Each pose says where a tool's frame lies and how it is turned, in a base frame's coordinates. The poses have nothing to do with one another.
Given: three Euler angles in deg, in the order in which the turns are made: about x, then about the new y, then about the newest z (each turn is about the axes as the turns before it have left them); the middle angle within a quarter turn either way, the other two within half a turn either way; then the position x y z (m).
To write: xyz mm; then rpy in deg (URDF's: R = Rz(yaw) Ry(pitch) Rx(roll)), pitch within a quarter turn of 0, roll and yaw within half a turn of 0. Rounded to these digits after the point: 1 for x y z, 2 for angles.
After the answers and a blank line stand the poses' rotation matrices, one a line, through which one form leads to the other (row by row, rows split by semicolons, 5 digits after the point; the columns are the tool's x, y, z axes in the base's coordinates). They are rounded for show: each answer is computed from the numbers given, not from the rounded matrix.
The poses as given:
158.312 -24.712 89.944 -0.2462 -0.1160 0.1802
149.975 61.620 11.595 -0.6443 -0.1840 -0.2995
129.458 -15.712 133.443 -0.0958 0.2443 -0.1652
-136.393 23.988 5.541 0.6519 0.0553 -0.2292
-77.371 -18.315 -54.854 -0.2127 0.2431 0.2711
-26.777 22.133 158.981 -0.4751 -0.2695 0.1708
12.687 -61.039 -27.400 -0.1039 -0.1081 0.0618
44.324 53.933 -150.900 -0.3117 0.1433 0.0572
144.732 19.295 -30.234 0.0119 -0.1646 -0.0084
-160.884 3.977 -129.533 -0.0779 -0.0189 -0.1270
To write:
-246.2 -116.0 180.2 155.27 -21.66 -89.95
-644.3 -184.0 -299.5 140.68 -57.86 28.92
-95.8 244.3 -165.2 -146.43 -42.76 -154.36
651.9 55.3 -229.2 -132.78 -13.09 -21.00
-212.7 243.1 271.1 -67.68 -56.87 -0.24
-475.1 -269.5 170.8 33.20 -8.77 151.03
-103.9 -108.1 61.8 51.21 -41.05 -55.24
-311.7 143.3 57.2 -64.72 -9.52 -121.44
11.9 -164.6 -8.4 140.52 3.31 35.23
-77.9 -18.9 -127.0 164.64 -12.17 130.51

0.00089 -0.90842 -0.41806; -0.92936 0.15359 -0.33571; 0.36917 0.38882 -0.84411
0.46562 -0.09554 0.87981; 0.25723 -0.93662 -0.23784; 0.84678 0.33706 -0.41153
-0.66194 -0.69893 -0.27080; -0.31765 0.58881 -0.74324; 0.67892 -0.40596 -0.61177
0.90936 -0.08822 0.40655; -0.34900 -0.69363 0.63014; 0.22640 -0.71491 -0.66155
0.54650 0.77627 -0.31424; -0.00226 0.37660 0.92638; 0.83746 -0.50556 0.20756
-0.86468 -0.33225 0.37676; 0.47866 -0.77248 0.41732; 0.15239 0.54119 0.82698
0.42989 0.22284 -0.87495; -0.61957 0.77771 -0.10635; 0.65676 0.58781 0.47239
-0.51442 0.28632 0.80833; -0.84142 -0.35042 -0.41136; 0.16547 -0.89176 0.42118
0.81545 0.47525 0.33043; 0.57595 -0.60933 -0.54497; -0.05765 0.63471 -0.77060
-0.63499 0.76940 0.06936; 0.74319 0.58391 0.32669; 0.21086 0.25899 -0.94258

